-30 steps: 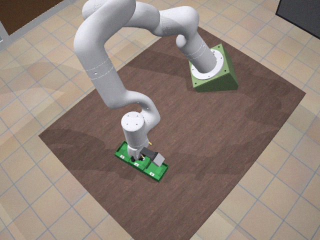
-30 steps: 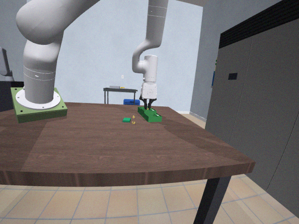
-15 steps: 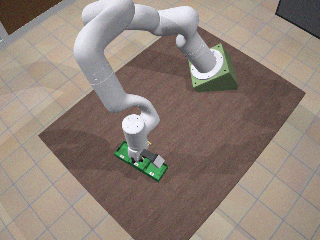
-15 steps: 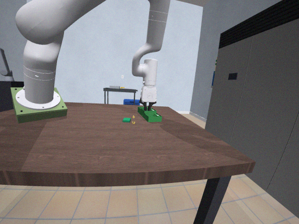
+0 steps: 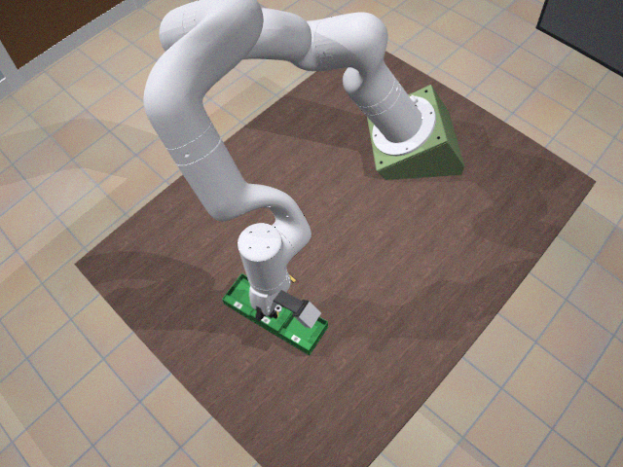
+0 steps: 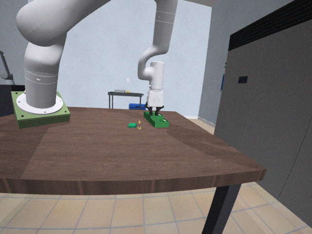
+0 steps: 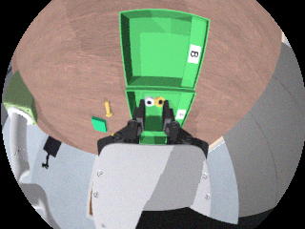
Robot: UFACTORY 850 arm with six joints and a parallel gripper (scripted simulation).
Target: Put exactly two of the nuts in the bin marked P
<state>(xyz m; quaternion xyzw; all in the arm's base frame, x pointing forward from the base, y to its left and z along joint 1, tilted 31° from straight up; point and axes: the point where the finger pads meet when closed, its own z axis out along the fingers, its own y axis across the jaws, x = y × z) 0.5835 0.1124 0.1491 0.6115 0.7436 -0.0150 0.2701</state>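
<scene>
The green three-compartment bin lies 10 mm ahead of my hand and 20 mm below it. Round my hand: grey nut: 10 mm behind, 30 mm below; then green block: 140 mm behind, 100 mm to the right, 40 mm below; then yellow bolt: 90 mm behind, 40 mm to the right, 40 mm below.
</scene>
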